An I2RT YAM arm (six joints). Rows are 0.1 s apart.
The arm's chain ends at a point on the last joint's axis. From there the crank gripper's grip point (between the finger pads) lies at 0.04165 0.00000 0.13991 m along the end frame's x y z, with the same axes.
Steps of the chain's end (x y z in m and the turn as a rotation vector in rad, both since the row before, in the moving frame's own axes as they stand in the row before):
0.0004, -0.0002, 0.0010, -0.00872, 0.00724, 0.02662
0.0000, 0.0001, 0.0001, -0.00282, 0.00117, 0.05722
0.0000, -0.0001, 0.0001, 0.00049, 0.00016, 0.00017
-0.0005, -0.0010, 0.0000, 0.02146, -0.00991, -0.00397
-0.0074, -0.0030, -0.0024, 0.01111, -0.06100, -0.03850
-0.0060, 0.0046, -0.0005, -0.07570, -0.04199, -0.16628
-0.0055, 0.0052, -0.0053, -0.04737, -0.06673, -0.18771
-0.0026, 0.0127, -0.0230, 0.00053, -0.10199, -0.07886
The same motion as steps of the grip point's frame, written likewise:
0.0014, 0.0021, 0.0007, -0.00872, 0.00724, 0.02662
0.0001, 0.0029, 0.0000, -0.00282, 0.00117, 0.05722
0.0000, -0.0002, 0.0001, 0.00049, 0.00016, 0.00017
-0.0019, -0.0042, 0.0004, 0.02146, -0.00991, -0.00397
-0.0161, -0.0060, -0.0001, 0.01111, -0.06100, -0.03850
-0.0116, 0.0088, 0.0010, -0.07570, -0.04199, -0.16628
-0.0150, 0.0050, -0.0028, -0.04737, -0.06673, -0.18771
-0.0172, 0.0099, -0.0195, 0.00053, -0.10199, -0.07886

